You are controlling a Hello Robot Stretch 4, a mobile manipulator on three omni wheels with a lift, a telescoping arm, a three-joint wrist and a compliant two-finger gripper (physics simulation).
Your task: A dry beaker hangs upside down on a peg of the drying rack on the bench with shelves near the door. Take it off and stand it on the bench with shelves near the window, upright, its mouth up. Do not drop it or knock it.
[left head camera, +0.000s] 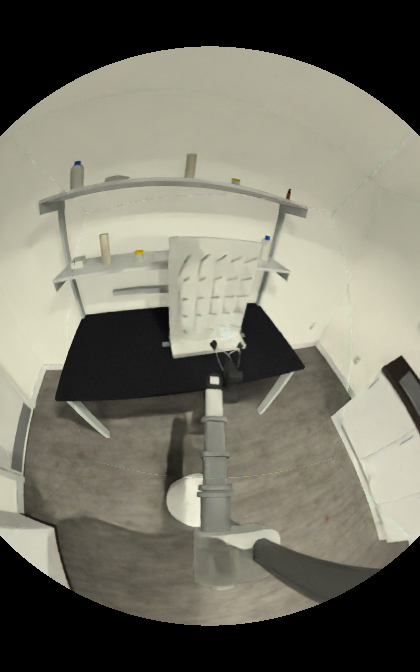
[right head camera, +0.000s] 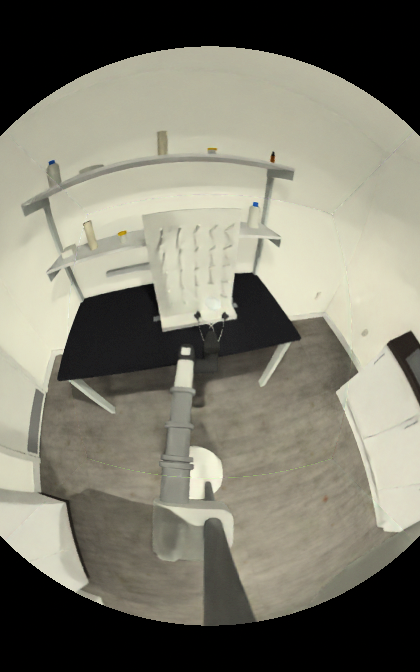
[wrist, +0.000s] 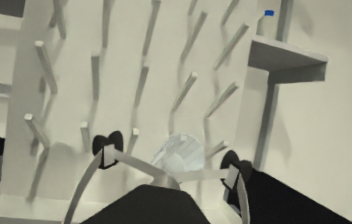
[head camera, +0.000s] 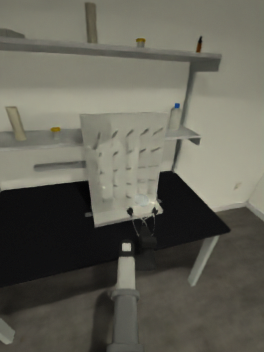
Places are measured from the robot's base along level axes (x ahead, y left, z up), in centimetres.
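Where they show: gripper, fingertip midpoint: [wrist: 172, 153] [head camera: 142, 208].
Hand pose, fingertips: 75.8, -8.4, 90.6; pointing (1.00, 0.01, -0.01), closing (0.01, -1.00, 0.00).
Each offset is from my fingertips to the top centre of the thing, as dx, dy, dz. "spot": to the spot under its first point. Level surfaces: height alone.
The clear beaker {+12.1, -0.6, +1.3} [head camera: 142, 200] [left head camera: 225, 332] [right head camera: 213, 303] [wrist: 181, 152] hangs low on the right part of the white drying rack [head camera: 100, 120] [left head camera: 180, 244] [right head camera: 152, 222] [wrist: 25, 75], on a peg, its closed end toward the wrist camera. The rack stands on the black bench {dz -17.2} [head camera: 40, 225] [left head camera: 120, 355] [right head camera: 115, 335]. My gripper [head camera: 143, 211] [left head camera: 227, 345] [right head camera: 211, 316] [wrist: 172, 153] is open in front of the rack's foot. Its fingertips stand apart to the left and right of the beaker in the wrist view, with the beaker not gripped. The beaker's mouth is hard to see.
Rows of bare pegs surround the beaker. Two shelves [head camera: 170, 56] [left head camera: 150, 184] hold bottles and jars above the bench. A blue-capped bottle {spot: +55.5, -25.8, +36.9} [head camera: 175, 118] [left head camera: 265, 248] [right head camera: 254, 216] stands right of the rack. White cabinets [left head camera: 385, 450] [right head camera: 390, 430] stand at the right.
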